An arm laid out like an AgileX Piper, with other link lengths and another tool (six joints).
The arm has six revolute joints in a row. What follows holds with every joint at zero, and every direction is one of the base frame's. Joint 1 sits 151.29 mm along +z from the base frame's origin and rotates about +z. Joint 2 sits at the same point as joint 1 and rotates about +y. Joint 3 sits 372.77 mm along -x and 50.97 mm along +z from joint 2 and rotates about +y. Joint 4 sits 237.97 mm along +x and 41.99 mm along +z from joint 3 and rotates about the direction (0.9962, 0, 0.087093). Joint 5 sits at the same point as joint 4 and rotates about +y. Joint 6 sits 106.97 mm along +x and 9.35 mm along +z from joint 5 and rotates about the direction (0.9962, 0, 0.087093). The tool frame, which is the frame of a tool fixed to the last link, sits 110.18 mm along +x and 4.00 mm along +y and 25.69 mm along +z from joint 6; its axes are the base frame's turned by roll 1.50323, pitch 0.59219 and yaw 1.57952 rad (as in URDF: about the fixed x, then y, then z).
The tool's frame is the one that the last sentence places.
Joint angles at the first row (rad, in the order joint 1, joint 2, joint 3, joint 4, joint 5, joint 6):
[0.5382 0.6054 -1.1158 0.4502 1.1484 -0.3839]
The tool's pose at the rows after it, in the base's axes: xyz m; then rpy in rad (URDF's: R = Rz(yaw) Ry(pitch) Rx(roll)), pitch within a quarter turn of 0, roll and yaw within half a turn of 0:
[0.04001, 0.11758, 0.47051, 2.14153, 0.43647, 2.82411]
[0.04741, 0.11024, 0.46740, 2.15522, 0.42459, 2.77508]
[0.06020, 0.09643, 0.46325, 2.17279, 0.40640, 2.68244]
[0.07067, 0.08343, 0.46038, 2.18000, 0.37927, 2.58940]
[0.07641, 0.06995, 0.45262, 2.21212, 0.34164, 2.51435]
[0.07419, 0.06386, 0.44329, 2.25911, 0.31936, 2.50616]
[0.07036, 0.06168, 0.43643, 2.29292, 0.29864, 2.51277]
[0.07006, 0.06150, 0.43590, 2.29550, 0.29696, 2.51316]
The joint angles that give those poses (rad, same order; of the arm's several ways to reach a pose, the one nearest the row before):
[0.5382 0.6054 -1.1158 0.3834 1.1443 -0.2995]
[0.5382 0.6054 -1.1158 0.3313 1.1443 -0.2456]
[0.5382 0.6054 -1.1158 0.2392 1.1430 -0.1481]
[0.5382 0.6054 -1.1158 0.1598 1.1440 -0.0464]
[0.5382 0.6054 -1.1158 0.0903 1.1766 0.0496]
[0.5382 0.6054 -1.1158 0.0700 1.2244 0.0764]
[0.5382 0.6054 -1.1158 0.0701 1.2616 0.0863]
[0.5383 0.6054 -1.1158 0.0701 1.2644 0.0872]

